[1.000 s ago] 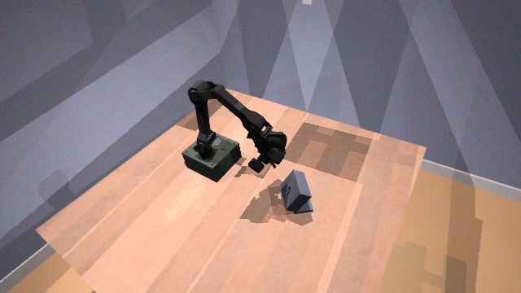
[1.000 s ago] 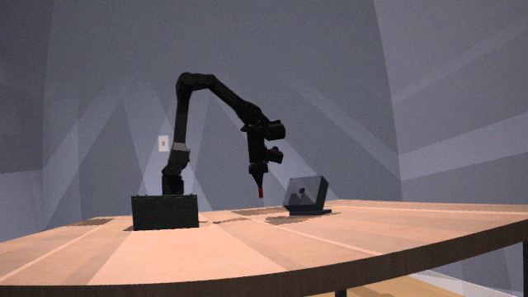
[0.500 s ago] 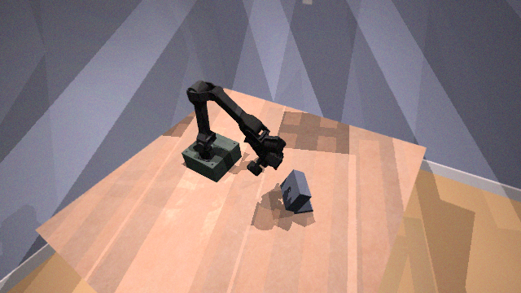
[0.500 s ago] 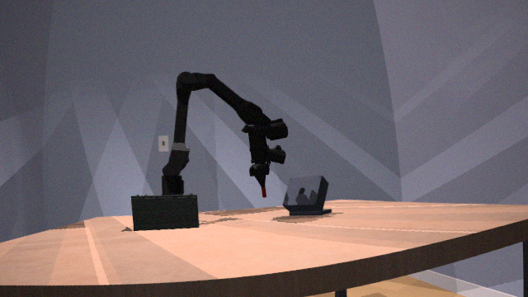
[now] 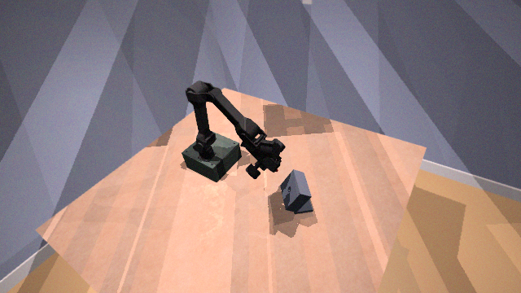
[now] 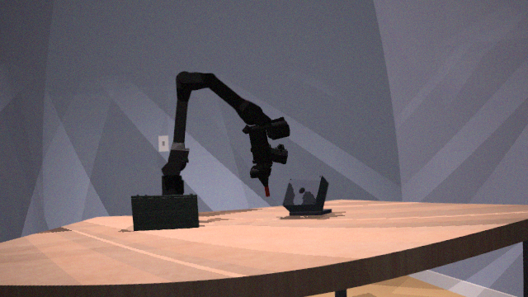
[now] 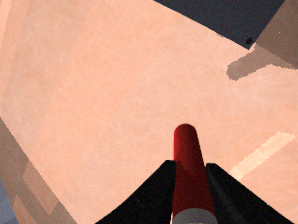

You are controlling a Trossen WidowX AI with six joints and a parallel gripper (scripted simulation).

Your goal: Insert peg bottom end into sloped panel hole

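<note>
The dark sloped panel is 120 mm ahead of my gripper tip, 50 mm to the right of it and 40 mm below it. Round my gripper tip: round red peg: 10 mm to the right, 20 mm above.
</note>
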